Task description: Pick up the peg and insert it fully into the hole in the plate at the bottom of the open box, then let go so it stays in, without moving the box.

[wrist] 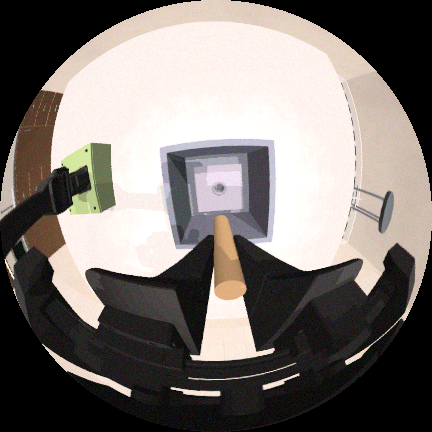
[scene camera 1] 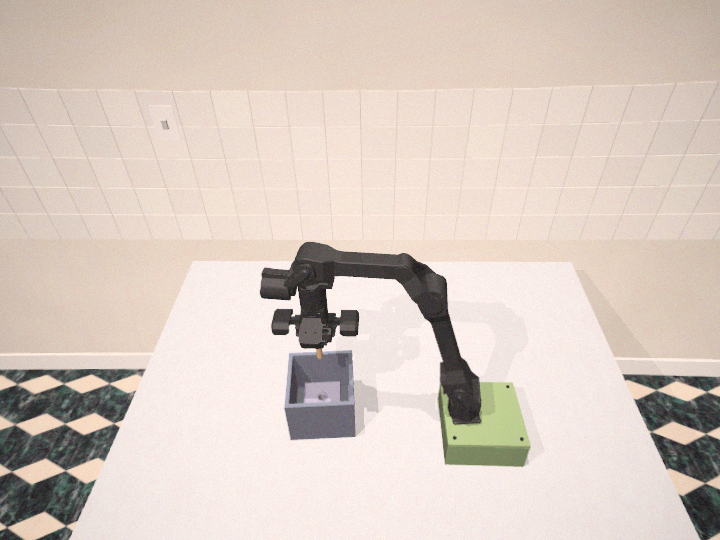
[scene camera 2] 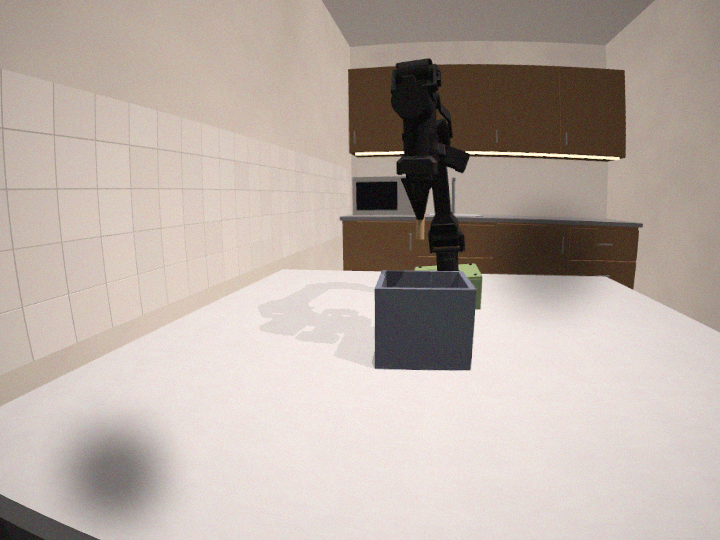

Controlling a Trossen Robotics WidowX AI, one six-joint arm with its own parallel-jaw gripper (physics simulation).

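Places are measured from the arm's base along level axes (x right, y ahead, z up), in centimetres.
Pixels of known places: gripper, fingertip midpoint: [wrist: 223,240] [scene camera 2: 420,219]; arm's base at its link origin: [wrist: 82,179] [scene camera 1: 464,412].
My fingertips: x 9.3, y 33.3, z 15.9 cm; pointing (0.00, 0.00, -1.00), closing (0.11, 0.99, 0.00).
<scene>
Ahead of a thing's pixels: the offset from my fingertips to its top centre. "spot": to the spot under its first point. Level surfaces: height alone.
A tan cylindrical peg @[dx +0.0, dy +0.0, dz +4.6 cm] [scene camera 1: 319,353] [scene camera 2: 420,229] [wrist: 228,260] is held between the fingertips, close to upright in the scene views, with its lower end sticking out below them. My gripper [scene camera 2: 419,217] [wrist: 223,240] is shut on the peg and hangs above the open box. The grey-blue box @[dx -0.7, dy +0.5, dz -10.3 cm] [scene camera 1: 321,422] [scene camera 2: 423,328] [wrist: 272,190] stands upright on the table, open at the top. The light plate @[dx -0.7, dy +0.5, dz -18.1 cm] [scene camera 1: 333,390] [wrist: 205,200] lies at its bottom. The round hole @[spot: dx +0.2, dy +0.5, dz -19.8 cm] [scene camera 1: 322,397] [wrist: 219,188] shows near the plate's middle. In the wrist view the peg's far end lies below the hole, apart from it.
The green base block [scene camera 1: 494,427] [scene camera 2: 478,290] [wrist: 102,175] carries the arm and stands to the right of the box in scene camera 1. The box walls [scene camera 1: 351,377] rise around the plate. The white table @[dz -24.1 cm] [scene camera 1: 232,465] [scene camera 2: 290,435] [wrist: 210,85] bears both.
</scene>
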